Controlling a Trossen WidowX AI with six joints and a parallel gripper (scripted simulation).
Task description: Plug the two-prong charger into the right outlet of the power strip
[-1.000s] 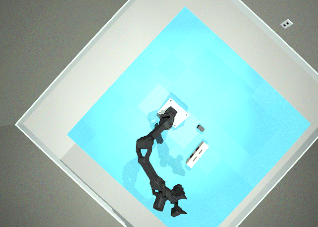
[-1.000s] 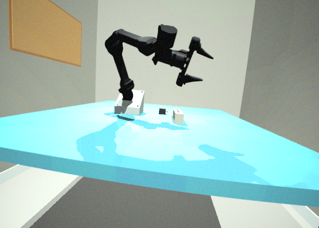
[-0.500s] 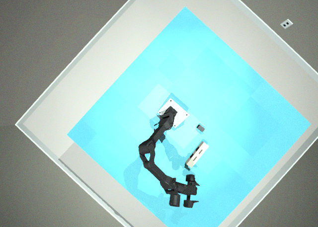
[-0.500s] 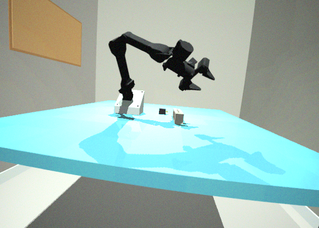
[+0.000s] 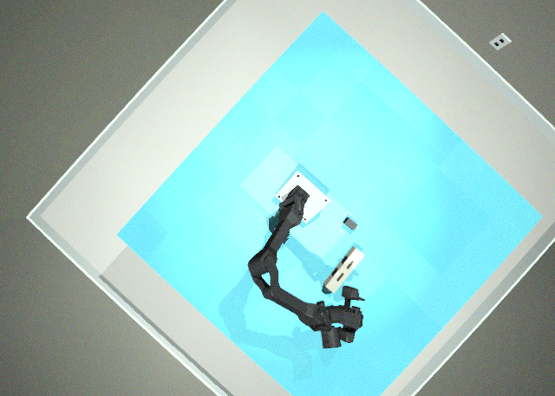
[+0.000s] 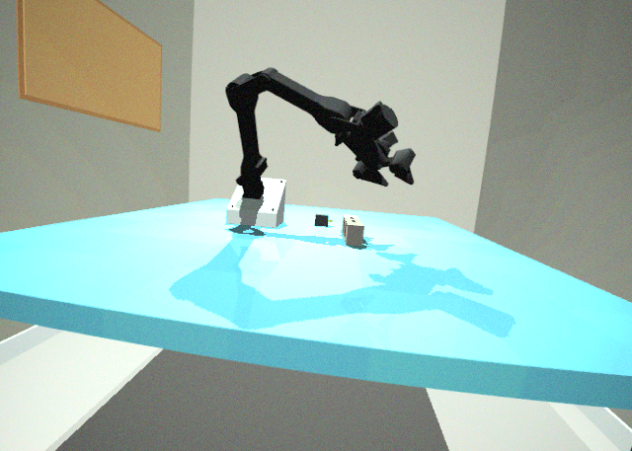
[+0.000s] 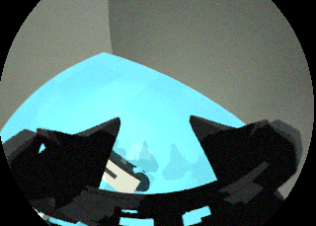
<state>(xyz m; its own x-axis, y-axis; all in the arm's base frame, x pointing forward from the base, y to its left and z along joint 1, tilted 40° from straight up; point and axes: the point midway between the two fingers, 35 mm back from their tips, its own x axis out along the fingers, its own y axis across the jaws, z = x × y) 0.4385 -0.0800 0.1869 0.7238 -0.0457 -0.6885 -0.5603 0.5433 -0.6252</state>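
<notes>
Right now the dark charger is 200 mm behind my gripper tip, 220 mm to the left of it and 150 mm below it.
</notes>
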